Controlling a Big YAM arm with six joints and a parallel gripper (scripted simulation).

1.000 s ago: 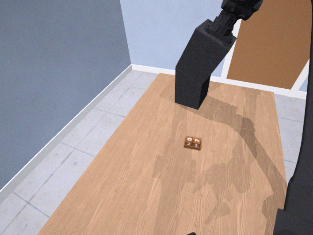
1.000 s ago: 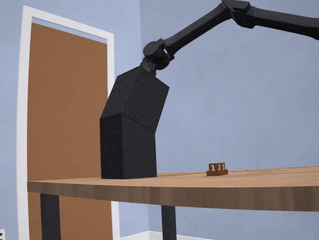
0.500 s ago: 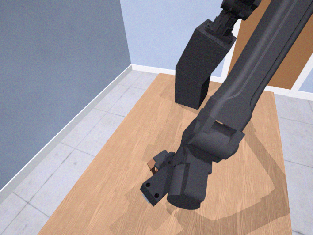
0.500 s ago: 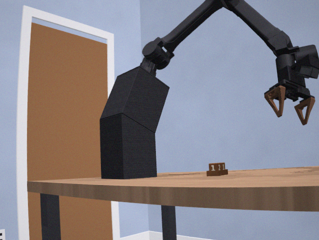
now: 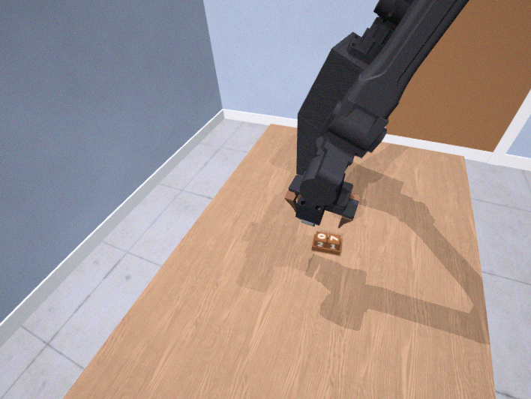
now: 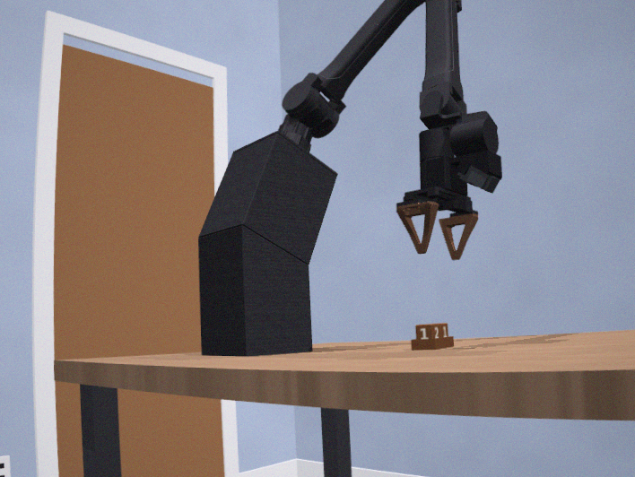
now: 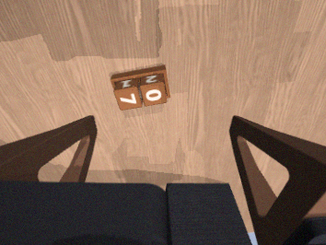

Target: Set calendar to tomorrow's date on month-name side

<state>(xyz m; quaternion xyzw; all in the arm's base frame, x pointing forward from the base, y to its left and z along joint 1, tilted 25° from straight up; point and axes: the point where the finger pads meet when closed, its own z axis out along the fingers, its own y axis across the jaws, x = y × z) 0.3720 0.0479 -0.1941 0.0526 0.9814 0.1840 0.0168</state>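
Right now the brown tray is 4 cm behind my hand, 2 cm to the left of it and 14 cm below it.
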